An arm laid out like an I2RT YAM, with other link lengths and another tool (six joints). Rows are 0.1 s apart.
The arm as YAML. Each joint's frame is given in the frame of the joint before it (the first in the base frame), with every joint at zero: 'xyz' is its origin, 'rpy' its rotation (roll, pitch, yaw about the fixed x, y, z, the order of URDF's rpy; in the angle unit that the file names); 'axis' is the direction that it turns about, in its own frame. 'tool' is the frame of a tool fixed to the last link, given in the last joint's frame.
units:
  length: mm
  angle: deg
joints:
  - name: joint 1
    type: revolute
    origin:
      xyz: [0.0, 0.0, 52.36]
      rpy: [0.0, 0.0, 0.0]
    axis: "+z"
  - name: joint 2
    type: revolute
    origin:
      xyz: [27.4, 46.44, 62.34]
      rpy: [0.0, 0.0, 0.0]
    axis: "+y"
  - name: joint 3
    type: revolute
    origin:
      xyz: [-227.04, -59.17, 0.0]
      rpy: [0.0, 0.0, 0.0]
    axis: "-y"
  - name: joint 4
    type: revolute
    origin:
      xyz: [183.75, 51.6, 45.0]
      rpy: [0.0, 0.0, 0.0]
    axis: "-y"
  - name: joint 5
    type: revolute
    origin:
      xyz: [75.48, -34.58, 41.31]
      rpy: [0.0, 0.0, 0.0]
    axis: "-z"
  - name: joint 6
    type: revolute
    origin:
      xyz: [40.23, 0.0, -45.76]
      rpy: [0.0, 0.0, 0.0]
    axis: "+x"
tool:
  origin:
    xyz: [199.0, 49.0, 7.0]
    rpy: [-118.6, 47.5, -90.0]
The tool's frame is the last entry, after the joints.
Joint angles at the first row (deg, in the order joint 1, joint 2, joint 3, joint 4, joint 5, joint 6):
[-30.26, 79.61, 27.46, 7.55, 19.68, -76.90]
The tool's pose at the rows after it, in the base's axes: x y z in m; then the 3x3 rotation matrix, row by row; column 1 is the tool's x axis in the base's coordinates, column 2 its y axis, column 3 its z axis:
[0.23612 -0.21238 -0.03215], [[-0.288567 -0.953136 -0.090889], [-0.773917 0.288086 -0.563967], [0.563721 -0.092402 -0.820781]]
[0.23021 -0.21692 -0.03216], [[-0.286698 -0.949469 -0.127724], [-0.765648 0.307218 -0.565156], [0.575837 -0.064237 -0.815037]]
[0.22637 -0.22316 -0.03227], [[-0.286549 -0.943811 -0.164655], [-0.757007 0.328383 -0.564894], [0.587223 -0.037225 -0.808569]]
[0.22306 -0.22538 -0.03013], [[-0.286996 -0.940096 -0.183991], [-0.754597 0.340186 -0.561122], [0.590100 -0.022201 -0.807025]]
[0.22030 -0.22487 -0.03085], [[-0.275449 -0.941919 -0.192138], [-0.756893 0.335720 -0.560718], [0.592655 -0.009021 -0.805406]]
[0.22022 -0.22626 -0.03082], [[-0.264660 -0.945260 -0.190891], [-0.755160 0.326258 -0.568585], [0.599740 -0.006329 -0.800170]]
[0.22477 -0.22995 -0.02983], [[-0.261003 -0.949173 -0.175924], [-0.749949 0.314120 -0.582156], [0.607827 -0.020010 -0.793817]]
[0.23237 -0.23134 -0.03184], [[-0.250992 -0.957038 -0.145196], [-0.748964 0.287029 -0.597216], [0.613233 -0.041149 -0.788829]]
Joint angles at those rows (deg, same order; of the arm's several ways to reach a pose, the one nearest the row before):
[-30.28, 79.53, 28.67, 4.47, 20.91, -76.90]
[-30.46, 80.38, 30.35, 2.24, 22.39, -76.93]
[-30.76, 82.13, 32.58, 0.38, 23.84, -76.88]
[-31.05, 82.21, 34.08, -1.89, 24.38, -76.77]
[-31.16, 82.11, 34.19, -2.59, 24.38, -77.32]
[-31.29, 82.17, 33.91, -1.89, 24.34, -78.28]
[-31.51, 82.69, 33.45, 0.43, 24.03, -79.35]
[-31.53, 83.61, 31.83, 4.80, 23.03, -80.75]

